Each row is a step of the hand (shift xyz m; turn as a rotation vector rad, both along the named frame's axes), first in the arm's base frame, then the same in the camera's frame.
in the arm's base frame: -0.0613 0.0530 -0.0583 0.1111 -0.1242 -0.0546
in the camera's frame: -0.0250 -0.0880 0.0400 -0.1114 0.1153 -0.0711
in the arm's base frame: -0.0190 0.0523 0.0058 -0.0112 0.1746 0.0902
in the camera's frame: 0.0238 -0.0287 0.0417 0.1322 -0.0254 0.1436
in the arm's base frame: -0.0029 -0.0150 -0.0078 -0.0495 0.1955 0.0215
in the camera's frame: -0.0104 -0.0014 -0.0136 0.0833 -0.0876 0.1628
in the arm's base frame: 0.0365 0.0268 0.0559 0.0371 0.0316 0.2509
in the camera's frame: 0.0497 0.0445 0.0269 0.2325 0.1062 -0.0021
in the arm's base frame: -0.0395 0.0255 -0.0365 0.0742 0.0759 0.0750
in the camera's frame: -0.0173 -0.0542 0.0175 0.0707 0.0726 0.0814
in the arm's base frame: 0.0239 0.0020 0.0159 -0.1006 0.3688 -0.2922
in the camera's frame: 0.0092 0.0264 0.0067 -0.1509 -0.2782 0.3624
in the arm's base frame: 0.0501 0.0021 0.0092 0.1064 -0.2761 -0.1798
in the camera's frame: -0.0036 0.0482 0.0163 -0.2662 0.1092 -0.1926
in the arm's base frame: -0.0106 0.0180 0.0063 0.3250 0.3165 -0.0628
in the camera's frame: 0.0132 -0.0122 0.0123 -0.0592 0.1971 0.4091
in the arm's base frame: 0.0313 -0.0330 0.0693 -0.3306 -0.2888 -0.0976
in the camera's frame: 0.0480 0.0591 -0.0328 -0.0817 -0.2605 -0.3574
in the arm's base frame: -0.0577 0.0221 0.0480 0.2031 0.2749 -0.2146
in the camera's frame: 0.0651 -0.0429 -0.0060 -0.1803 0.0477 0.3579
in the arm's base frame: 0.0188 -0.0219 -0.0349 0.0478 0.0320 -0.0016
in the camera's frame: -0.0430 0.0115 -0.0084 -0.0054 0.0351 0.0453
